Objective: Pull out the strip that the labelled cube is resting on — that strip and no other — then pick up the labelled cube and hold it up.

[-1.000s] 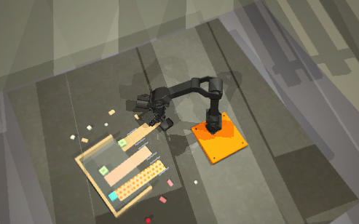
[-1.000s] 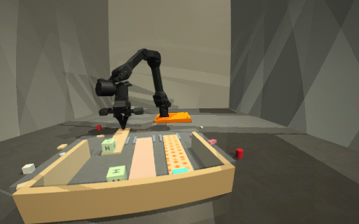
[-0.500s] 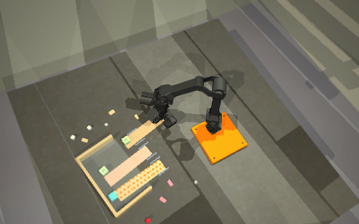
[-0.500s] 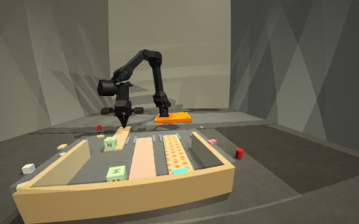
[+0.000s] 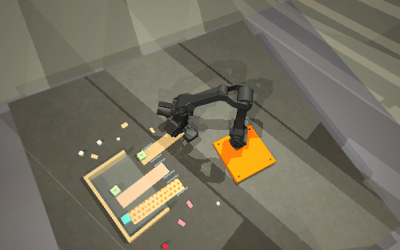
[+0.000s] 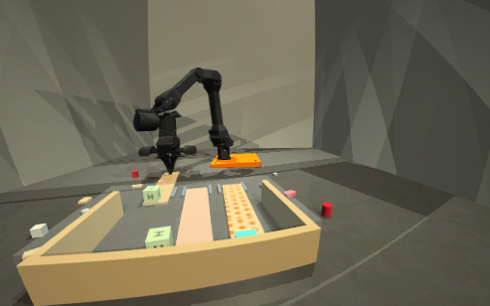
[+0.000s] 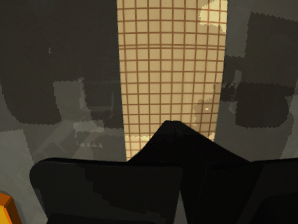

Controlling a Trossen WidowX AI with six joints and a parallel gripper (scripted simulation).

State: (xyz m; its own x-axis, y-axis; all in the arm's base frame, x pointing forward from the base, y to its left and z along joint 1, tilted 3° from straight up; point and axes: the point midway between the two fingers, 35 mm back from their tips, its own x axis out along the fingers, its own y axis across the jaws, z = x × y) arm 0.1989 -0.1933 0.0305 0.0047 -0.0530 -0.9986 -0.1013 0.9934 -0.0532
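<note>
My gripper tip is now 100 mm short of the grid strip and 10 mm to the right of it.
</note>
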